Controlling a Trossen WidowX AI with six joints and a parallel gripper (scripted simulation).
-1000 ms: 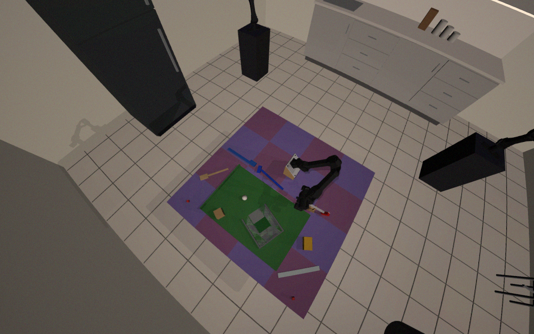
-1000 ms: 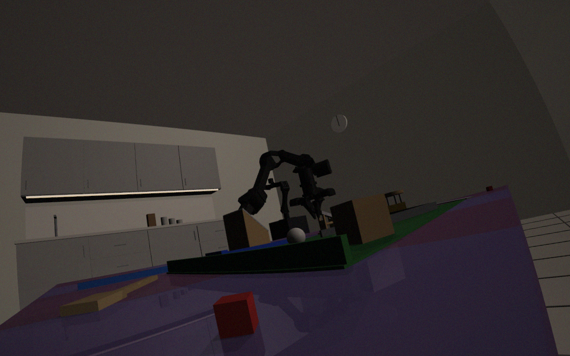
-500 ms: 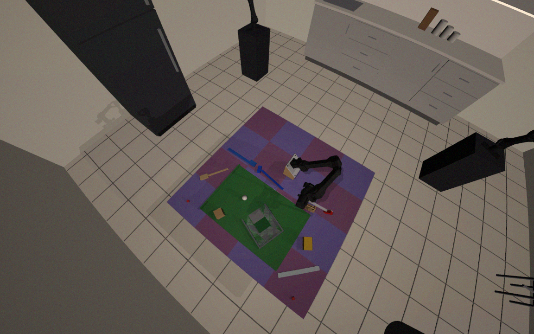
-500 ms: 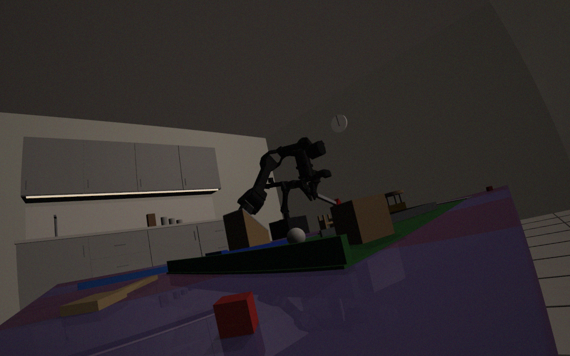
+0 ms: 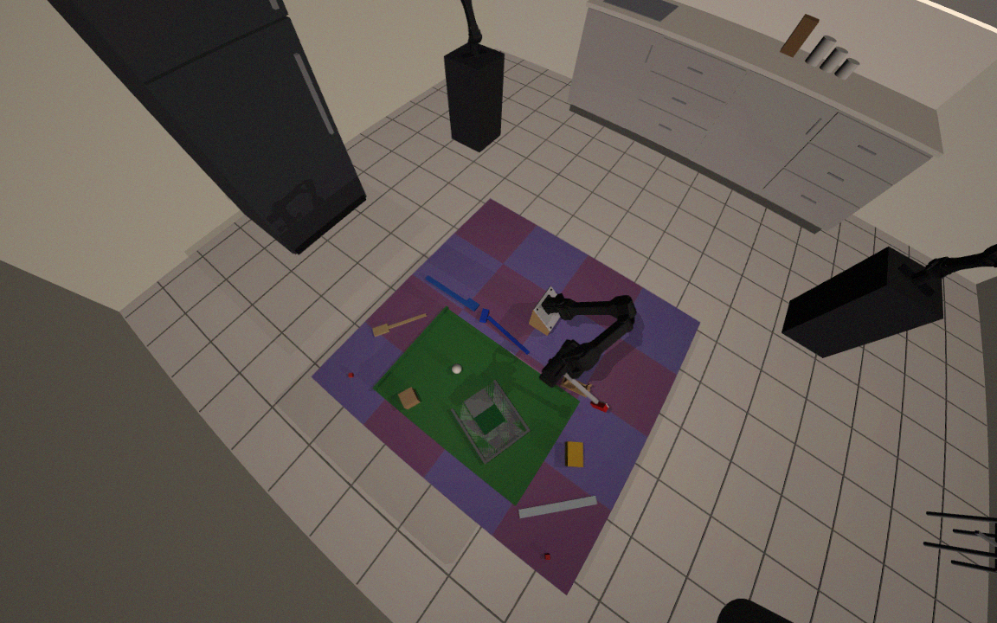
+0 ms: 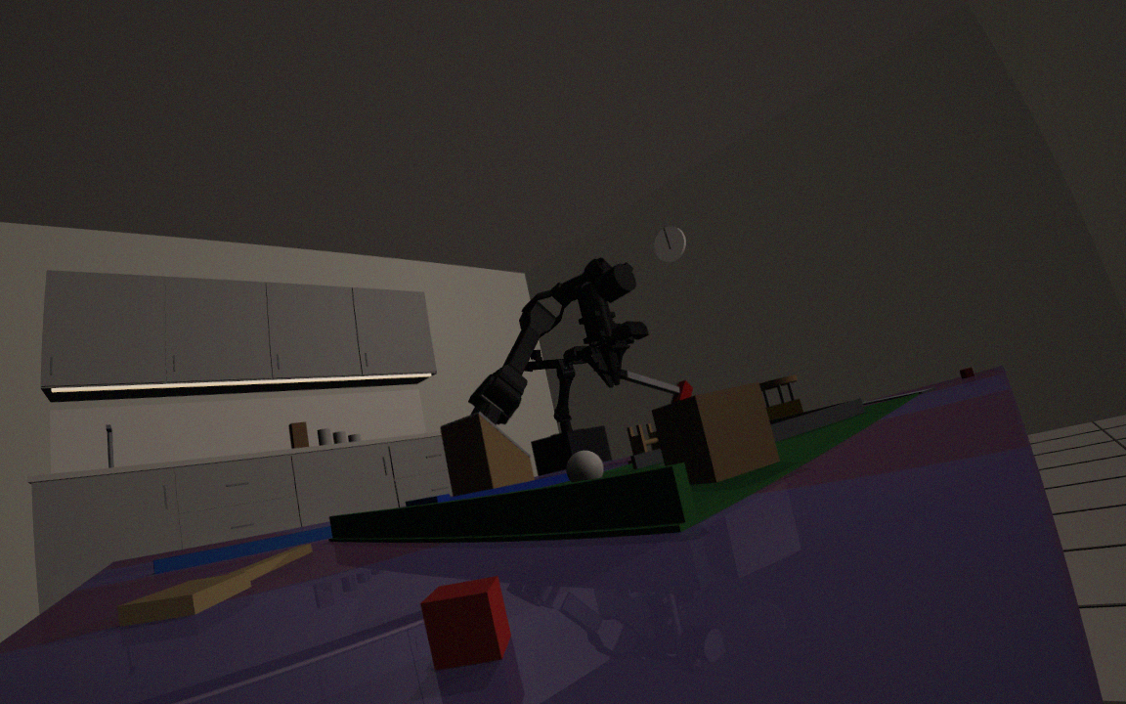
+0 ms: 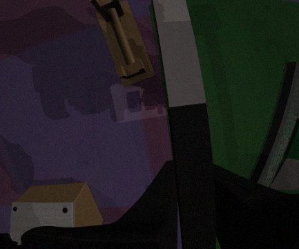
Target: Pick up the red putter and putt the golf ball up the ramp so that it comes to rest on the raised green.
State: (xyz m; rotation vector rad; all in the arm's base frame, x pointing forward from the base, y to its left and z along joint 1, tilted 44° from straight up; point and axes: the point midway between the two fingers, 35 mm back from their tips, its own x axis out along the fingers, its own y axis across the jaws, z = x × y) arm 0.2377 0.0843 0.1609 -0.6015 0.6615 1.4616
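Right now the red putter is 11 cm to the left of my gripper tip. Round my gripper tip: yellow block (20 cm ahead, 25 cm to the left, 13 cm below); white golf ball (20 cm ahead, 34 cm to the right, 13 cm below); wooden frame (4 cm behind, 12 cm to the left, 12 cm below).
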